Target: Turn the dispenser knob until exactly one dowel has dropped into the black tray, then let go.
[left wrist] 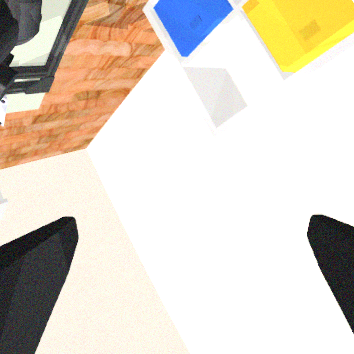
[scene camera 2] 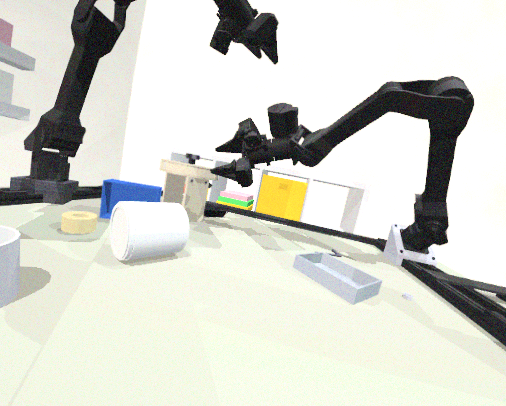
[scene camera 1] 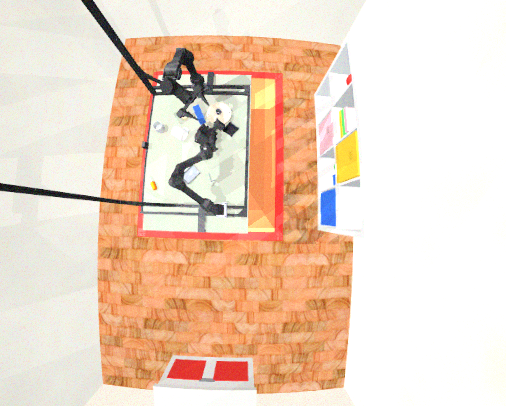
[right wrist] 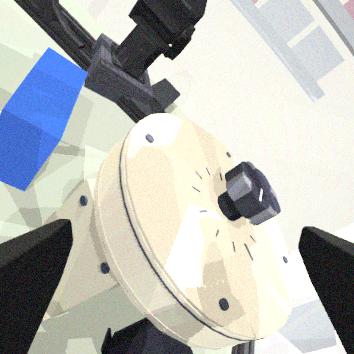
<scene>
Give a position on a tape roll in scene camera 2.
72, 222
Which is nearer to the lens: the white cylinder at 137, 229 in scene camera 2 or the blue box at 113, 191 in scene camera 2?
The white cylinder.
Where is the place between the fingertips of the left gripper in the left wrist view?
193, 226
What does the blue box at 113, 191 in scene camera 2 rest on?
The table.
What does the grey tray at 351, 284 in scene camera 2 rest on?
The table.
</scene>
